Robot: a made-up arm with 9 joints. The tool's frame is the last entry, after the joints. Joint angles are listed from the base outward.
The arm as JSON. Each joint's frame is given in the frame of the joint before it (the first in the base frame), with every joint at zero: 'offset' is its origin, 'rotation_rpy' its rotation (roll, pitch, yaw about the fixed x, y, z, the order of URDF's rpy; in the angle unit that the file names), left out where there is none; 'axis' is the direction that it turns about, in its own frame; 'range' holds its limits. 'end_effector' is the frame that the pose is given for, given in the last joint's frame.
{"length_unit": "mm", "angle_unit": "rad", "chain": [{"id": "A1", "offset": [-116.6, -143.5, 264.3], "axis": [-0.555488, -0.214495, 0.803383], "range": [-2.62, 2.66]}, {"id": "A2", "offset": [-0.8, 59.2, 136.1], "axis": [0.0, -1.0, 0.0], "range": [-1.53, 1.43]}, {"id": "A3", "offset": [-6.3, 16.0, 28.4], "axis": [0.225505, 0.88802, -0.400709], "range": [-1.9, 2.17]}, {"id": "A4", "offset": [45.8, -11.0, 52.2], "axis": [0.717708, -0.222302, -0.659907], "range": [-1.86, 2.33]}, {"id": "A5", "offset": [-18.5, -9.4, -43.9], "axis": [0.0, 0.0, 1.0], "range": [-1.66, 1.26]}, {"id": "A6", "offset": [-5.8, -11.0, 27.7], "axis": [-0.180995, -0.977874, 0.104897], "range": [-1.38, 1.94]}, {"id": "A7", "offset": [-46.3, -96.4, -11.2], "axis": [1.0, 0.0, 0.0], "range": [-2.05, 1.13]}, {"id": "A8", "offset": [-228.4, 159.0, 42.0], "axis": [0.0, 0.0, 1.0], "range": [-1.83, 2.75]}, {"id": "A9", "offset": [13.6, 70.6, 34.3], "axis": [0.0, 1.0, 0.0], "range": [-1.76, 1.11]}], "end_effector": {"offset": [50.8, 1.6, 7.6], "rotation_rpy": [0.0, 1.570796, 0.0]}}
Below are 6 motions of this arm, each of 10 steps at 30 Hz.
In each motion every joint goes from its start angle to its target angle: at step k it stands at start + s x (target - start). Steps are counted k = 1, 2, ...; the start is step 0. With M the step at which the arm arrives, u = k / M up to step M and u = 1 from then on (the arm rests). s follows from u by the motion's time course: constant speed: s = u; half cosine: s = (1 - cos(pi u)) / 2; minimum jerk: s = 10 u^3 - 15 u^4 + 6 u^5.
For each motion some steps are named. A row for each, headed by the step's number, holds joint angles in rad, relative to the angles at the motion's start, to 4 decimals.
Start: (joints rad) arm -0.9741 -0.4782 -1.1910 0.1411 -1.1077 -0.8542 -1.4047 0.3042 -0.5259
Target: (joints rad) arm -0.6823 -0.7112 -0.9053 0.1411 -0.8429 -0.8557 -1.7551 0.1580 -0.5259
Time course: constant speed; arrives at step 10
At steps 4, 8, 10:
4: 0.1167 -0.0932 0.1143 0.0000 0.1059 -0.0006 -0.1402 -0.0585 0.0000
8: 0.2334 -0.1864 0.2286 0.0000 0.2118 -0.0012 -0.2803 -0.1170 0.0000
10: 0.2918 -0.2330 0.2857 0.0000 0.2648 -0.0015 -0.3504 -0.1462 0.0000

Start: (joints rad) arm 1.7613 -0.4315 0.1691 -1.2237 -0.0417 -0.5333 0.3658 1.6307 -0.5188
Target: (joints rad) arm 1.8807 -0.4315 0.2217 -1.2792 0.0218 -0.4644 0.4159 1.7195 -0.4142
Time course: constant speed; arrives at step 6
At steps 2, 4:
2: 0.0398 0.0000 0.0175 -0.0185 0.0212 0.0230 0.0167 0.0296 0.0349
4: 0.0796 0.0000 0.0351 -0.0370 0.0423 0.0459 0.0334 0.0592 0.0697

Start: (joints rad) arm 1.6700 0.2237 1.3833 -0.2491 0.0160 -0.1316 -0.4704 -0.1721 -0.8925
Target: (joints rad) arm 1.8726 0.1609 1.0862 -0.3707 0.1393 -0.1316 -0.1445 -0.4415 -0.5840
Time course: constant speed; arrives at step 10
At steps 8, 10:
8: 0.1621 -0.0502 -0.2377 -0.0973 0.0986 0.0000 0.2607 -0.2155 0.2468
10: 0.2026 -0.0628 -0.2971 -0.1216 0.1233 0.0000 0.3259 -0.2694 0.3085

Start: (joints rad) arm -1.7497 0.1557 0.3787 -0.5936 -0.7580 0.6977 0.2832 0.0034 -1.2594
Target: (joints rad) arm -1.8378 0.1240 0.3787 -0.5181 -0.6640 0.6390 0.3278 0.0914 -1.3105
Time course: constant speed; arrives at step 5
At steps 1, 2, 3, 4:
1: -0.0176 -0.0063 0.0000 0.0151 0.0188 -0.0117 0.0089 0.0176 -0.0102
2: -0.0352 -0.0127 0.0000 0.0302 0.0376 -0.0235 0.0178 0.0352 -0.0204
3: -0.0529 -0.0190 0.0000 0.0453 0.0564 -0.0352 0.0268 0.0528 -0.0307
4: -0.0705 -0.0254 0.0000 0.0604 0.0752 -0.0470 0.0357 0.0704 -0.0409

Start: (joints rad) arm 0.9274 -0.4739 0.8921 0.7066 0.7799 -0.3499 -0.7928 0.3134 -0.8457
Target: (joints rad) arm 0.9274 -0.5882 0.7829 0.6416 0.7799 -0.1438 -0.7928 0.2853 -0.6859
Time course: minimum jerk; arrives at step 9
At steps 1, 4, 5, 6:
1: 0.0000 -0.0013 -0.0013 -0.0007 0.0000 0.0024 0.0000 -0.0003 0.0018
4: 0.0000 -0.0453 -0.0433 -0.0258 0.0000 0.0818 0.0000 -0.0111 0.0634
5: 0.0000 -0.0690 -0.0659 -0.0392 0.0000 0.1243 0.0000 -0.0170 0.0964
6: 0.0000 -0.0903 -0.0863 -0.0514 0.0000 0.1628 0.0000 -0.0222 0.1263

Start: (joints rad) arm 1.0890 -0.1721 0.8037 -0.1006 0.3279 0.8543 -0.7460 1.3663 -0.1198
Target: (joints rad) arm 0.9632 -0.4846 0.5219 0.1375 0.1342 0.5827 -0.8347 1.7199 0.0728
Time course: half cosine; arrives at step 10
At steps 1, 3, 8, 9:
1: -0.0031 -0.0076 -0.0069 0.0058 -0.0047 -0.0066 -0.0022 0.0087 0.0047
3: -0.0259 -0.0644 -0.0581 0.0491 -0.0399 -0.0560 -0.0183 0.0729 0.0397
8: -0.1138 -0.2827 -0.2549 0.2154 -0.1752 -0.2457 -0.0802 0.3198 0.1742
9: -0.1227 -0.3049 -0.2749 0.2323 -0.1890 -0.2650 -0.0865 0.3449 0.1879

